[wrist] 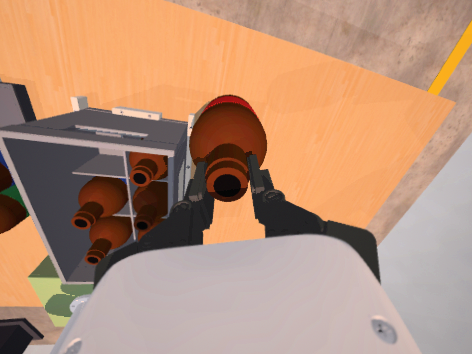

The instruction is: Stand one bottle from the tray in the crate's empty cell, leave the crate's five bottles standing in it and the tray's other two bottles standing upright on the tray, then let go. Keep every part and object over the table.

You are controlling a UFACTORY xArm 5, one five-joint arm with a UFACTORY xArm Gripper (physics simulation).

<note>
I see my gripper (230,173), a blue-labelled bottle (101,196) and a green-labelled bottle (146,168).
</note>
